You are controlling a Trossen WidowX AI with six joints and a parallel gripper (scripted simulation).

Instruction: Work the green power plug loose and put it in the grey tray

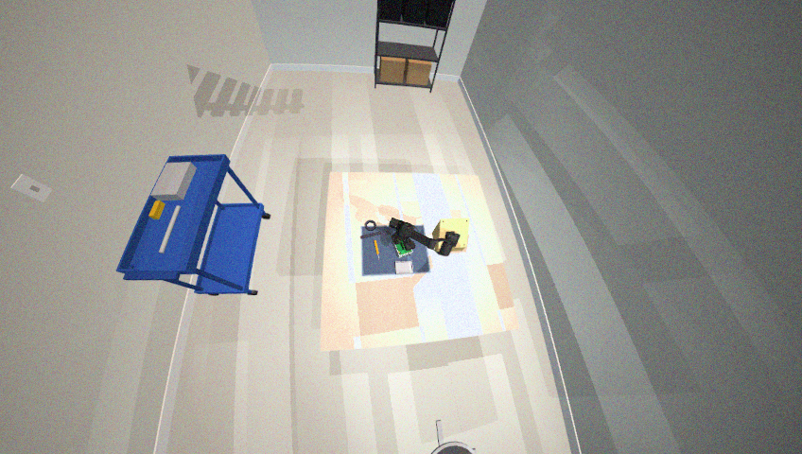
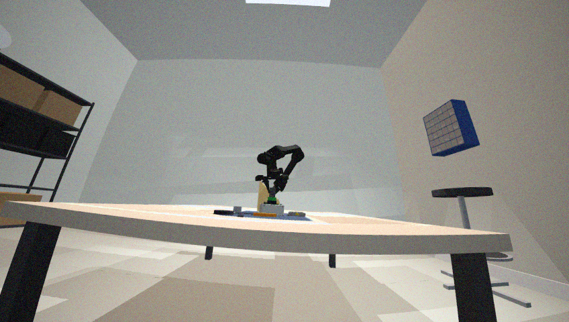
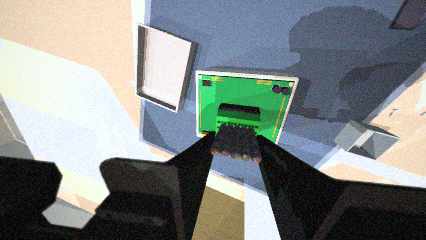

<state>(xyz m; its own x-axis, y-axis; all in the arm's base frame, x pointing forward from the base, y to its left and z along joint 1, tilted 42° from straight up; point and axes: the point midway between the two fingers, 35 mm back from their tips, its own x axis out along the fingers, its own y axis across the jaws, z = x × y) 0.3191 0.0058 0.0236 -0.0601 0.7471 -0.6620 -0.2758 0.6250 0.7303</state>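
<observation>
Right now the green power plug is 30 mm below my gripper tip. Round my gripper tip: blue mat 50 mm ahead, 110 mm below; dark bar 210 mm ahead, 110 mm to the right, 110 mm below.
</observation>
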